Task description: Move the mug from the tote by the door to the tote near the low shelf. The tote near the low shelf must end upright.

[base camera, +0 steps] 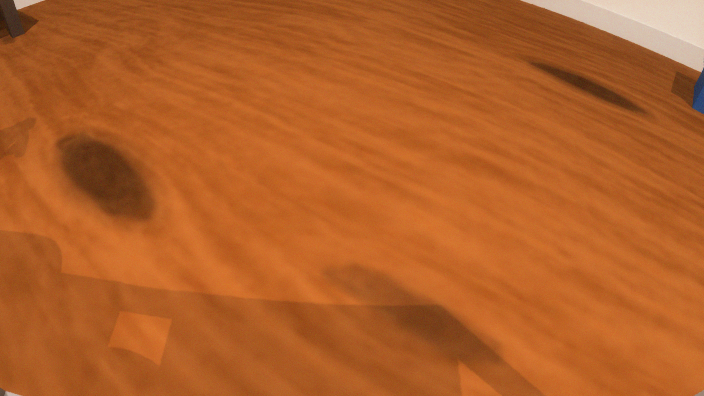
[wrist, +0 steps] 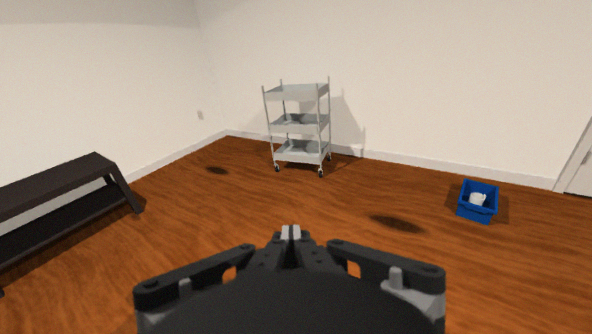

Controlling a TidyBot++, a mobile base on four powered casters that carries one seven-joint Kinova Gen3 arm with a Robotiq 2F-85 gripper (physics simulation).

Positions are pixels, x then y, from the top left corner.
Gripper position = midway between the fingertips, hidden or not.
My gripper shows in the wrist view [291, 237]; in the base camera view it is out of frame. A grey wheeled cart shows in the wrist view [303, 151]; in the base camera view it is out of frame.
